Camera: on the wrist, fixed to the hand. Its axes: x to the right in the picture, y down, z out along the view.
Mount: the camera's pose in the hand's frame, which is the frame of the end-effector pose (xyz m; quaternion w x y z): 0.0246 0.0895 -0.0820 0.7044 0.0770 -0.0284 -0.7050
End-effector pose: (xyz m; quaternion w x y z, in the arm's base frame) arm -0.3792 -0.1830 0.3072 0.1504 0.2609 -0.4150 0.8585
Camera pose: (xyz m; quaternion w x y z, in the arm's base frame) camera -0.4683 -0.1717 0.2219 0.6794 0.5123 -0.0466 0.5233
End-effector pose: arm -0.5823 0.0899 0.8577 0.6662 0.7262 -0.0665 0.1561
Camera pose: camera -0.5977 0.1644 0.9554 0.5215 0.6142 0.4582 -0.3752
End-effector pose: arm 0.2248 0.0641 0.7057 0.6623 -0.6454 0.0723 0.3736
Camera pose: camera 0.2213 -0.0106 0.6070 0.7817 -0.4440 -0.3941 -0.1910
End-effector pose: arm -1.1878 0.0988 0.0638 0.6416 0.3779 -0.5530 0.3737
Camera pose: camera -1.2304 0.2129 0.0862 0.6706 0.7161 -0.1126 -0.1573
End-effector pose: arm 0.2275 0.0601 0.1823 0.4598 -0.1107 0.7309 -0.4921
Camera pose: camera 0.1759 0.1396 0.1026 0.0062 -0.5718 0.3859 -0.7239
